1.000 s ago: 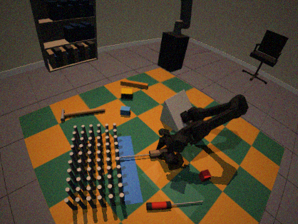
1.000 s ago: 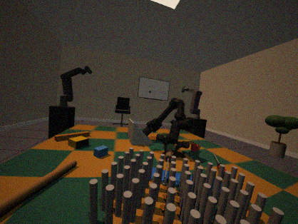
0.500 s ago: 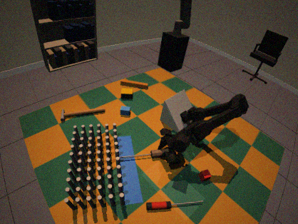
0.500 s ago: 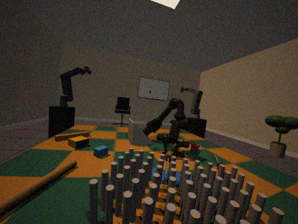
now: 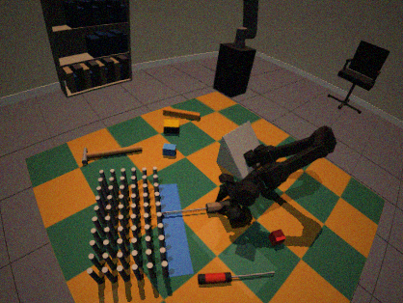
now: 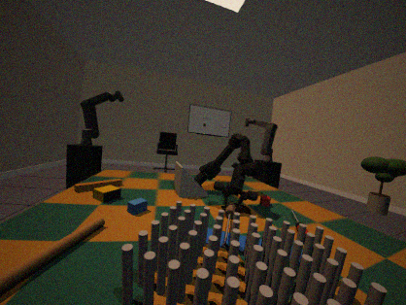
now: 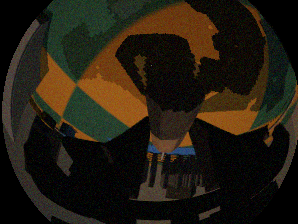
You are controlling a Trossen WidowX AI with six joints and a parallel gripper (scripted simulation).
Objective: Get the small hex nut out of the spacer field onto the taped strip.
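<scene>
My gripper tip is now 90 mm short of the thin hook tool and 50 mm to the left of it. From my gripper tip the other things lie so: blue taped strip: 170 mm ahead, 50 mm to the right, 10 mm below; then red cube: 240 mm to the left, 70 mm behind, 10 mm above; then blue cube: 360 mm to the right, 50 mm behind, 10 mm above.
</scene>
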